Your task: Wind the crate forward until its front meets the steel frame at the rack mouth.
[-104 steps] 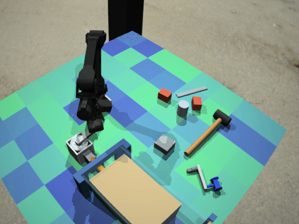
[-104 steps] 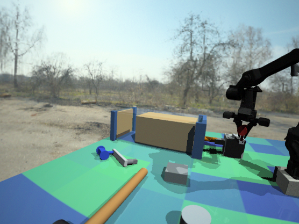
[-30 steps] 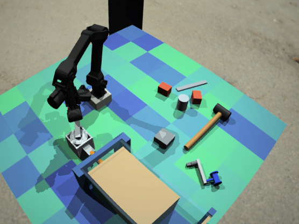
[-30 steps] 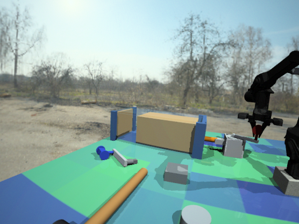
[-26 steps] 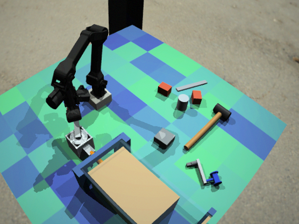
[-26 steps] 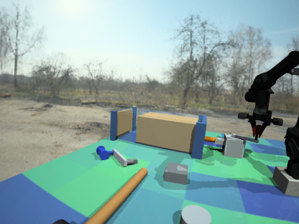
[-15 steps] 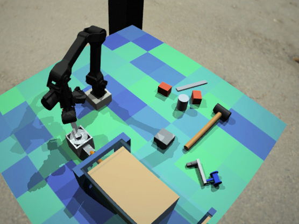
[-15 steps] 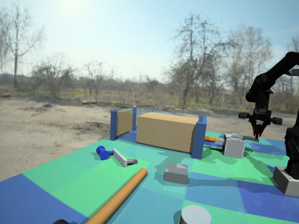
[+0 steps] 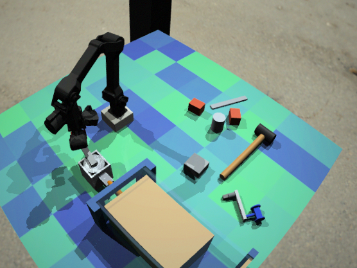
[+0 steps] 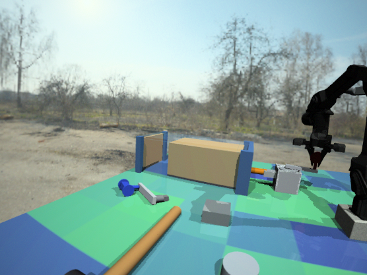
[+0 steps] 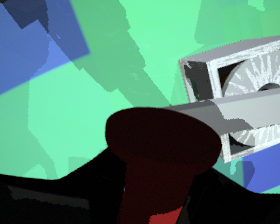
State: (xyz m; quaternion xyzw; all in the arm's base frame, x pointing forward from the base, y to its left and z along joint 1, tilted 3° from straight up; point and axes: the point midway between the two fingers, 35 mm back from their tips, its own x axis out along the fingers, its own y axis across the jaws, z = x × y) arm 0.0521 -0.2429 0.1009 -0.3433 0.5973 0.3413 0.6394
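My gripper tip is 4 cm short of the red-knobbed crank, 1 cm to the left of it and 1 cm above it. Round my gripper tip: grey winch: 8 cm below, 8 cm ahead, 3 cm to the right; red knob: 2 cm above; blue frame: 26 cm ahead, 4 cm to the right, 1 cm below.
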